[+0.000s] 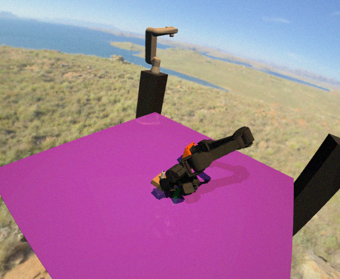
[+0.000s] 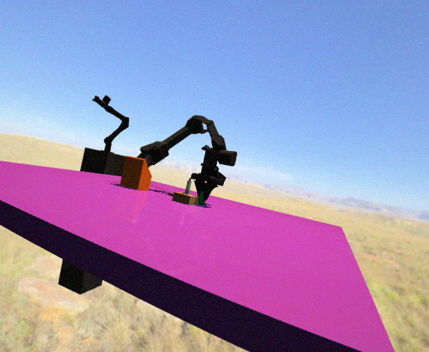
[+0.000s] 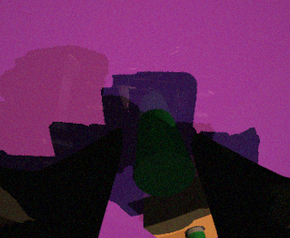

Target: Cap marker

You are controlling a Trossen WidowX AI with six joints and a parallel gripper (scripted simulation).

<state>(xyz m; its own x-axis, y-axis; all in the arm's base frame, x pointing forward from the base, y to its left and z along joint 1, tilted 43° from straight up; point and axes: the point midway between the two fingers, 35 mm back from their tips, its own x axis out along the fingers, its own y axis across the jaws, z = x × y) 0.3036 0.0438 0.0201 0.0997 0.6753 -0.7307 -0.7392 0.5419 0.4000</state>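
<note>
Now: the orange-brown holder block 100 mm to the right of my gripper tip and 30 mm behind it. The rest, counted from my gripper tip: green marker cap (10 mm above).
</note>
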